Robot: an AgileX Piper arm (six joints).
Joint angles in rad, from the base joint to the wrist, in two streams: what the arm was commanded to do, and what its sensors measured. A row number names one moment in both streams.
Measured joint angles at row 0:
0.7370, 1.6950, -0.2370, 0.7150, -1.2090, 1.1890
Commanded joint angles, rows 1 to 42:
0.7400, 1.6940, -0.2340, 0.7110, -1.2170, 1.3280
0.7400, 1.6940, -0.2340, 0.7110, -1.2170, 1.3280
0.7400, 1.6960, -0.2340, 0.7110, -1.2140, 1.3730
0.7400, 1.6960, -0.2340, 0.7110, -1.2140, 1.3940
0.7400, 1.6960, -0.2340, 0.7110, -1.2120, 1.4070
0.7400, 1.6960, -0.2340, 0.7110, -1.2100, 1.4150
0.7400, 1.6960, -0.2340, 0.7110, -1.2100, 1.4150
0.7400, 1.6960, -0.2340, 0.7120, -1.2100, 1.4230
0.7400, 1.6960, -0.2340, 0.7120, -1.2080, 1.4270
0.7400, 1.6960, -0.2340, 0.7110, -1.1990, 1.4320
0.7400, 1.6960, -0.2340, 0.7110, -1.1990, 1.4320
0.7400, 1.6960, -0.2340, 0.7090, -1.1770, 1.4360
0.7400, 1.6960, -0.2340, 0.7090, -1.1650, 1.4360
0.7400, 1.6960, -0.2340, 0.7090, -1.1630, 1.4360
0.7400, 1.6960, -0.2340, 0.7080, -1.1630, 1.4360
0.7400, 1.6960, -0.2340, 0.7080, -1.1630, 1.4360
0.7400, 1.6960, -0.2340, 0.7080, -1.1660, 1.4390
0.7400, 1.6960, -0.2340, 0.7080, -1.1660, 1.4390
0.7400, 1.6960, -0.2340, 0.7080, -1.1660, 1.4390
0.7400, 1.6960, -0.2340, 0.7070, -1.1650, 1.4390
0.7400, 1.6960, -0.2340, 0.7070, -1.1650, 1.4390
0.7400, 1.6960, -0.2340, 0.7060, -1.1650, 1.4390
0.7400, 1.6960, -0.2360, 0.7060, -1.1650, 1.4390
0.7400, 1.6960, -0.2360, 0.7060, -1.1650, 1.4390
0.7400, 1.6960, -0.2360, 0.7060, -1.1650, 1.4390
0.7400, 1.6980, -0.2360, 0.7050, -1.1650, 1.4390
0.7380, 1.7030, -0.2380, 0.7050, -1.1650, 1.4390
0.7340, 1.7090, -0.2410, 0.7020, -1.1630, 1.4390
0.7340, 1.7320, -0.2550, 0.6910, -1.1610, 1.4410
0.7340, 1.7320, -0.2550, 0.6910, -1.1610, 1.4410
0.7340, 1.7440, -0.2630, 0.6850, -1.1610, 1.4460
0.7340, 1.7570, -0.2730, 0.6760, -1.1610, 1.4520
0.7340, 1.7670, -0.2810, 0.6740, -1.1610, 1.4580
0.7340, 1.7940, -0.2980, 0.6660, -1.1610, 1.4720
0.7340, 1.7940, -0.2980, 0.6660, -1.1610, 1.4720
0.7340, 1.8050, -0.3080, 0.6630, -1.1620, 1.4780
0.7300, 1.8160, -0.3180, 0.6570, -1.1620, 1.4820
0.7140, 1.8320, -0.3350, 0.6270, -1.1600, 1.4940
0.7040, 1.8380, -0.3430, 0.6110, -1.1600, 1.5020
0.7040, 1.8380, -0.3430, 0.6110, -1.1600, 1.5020
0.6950, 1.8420, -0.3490, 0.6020, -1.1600, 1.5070
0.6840, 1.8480, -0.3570, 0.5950, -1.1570, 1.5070
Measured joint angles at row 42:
0.7000, 1.8440, -0.3430, 0.6200, -1.1560, 1.4980
